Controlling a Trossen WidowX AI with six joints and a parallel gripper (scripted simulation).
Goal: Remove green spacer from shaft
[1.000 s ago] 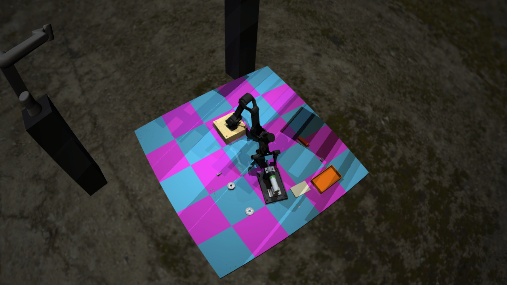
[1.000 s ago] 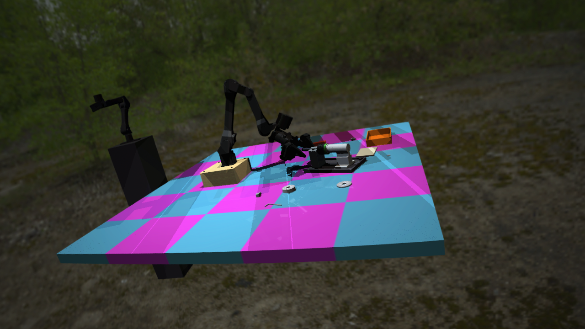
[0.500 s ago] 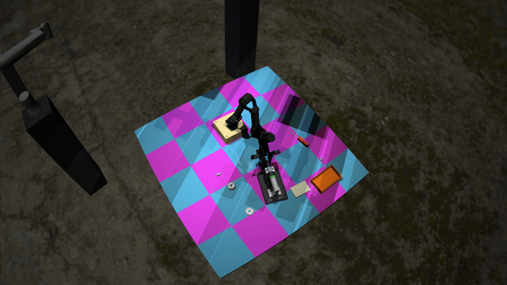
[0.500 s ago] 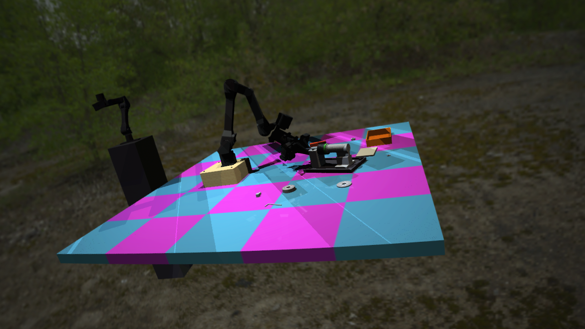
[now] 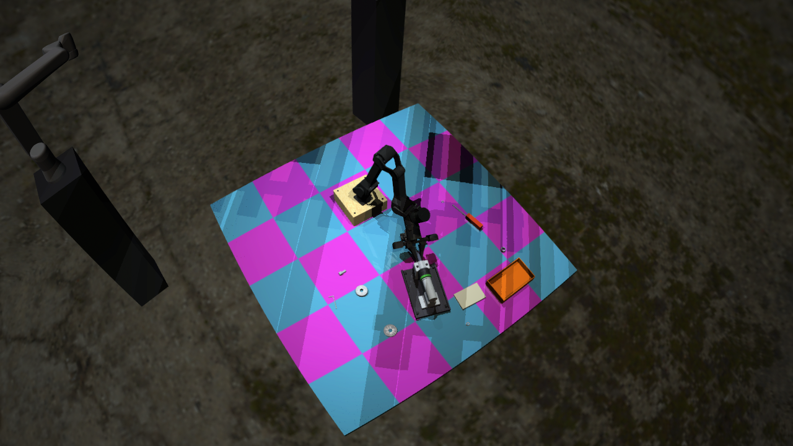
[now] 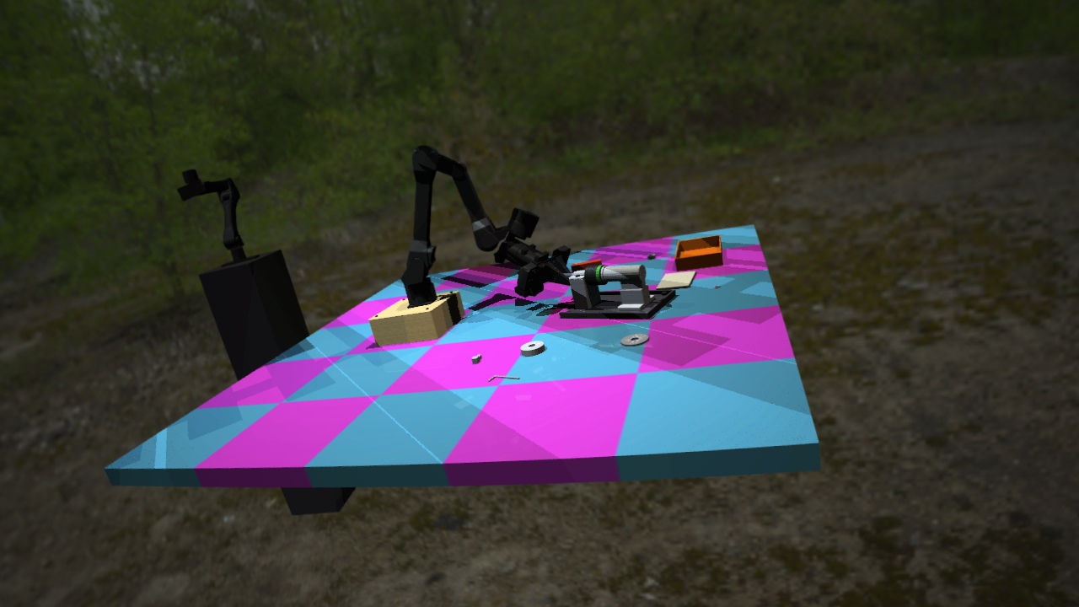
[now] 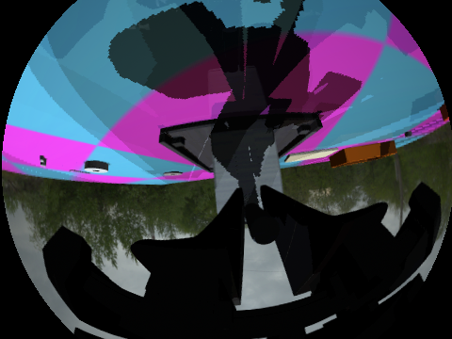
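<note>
Right now my gripper tip is 5 cm short of the thin shaft, 3 cm to the left of it and 2 cm below it. Also, from my gripper tip: small bolt 19 cm behind, 26 cm to the right, 6 cm below; then card 25 cm ahead, 7 cm to the left, 6 cm below; then green spacer 8 cm ahead, 4 cm to the right, 2 cm above.
</note>
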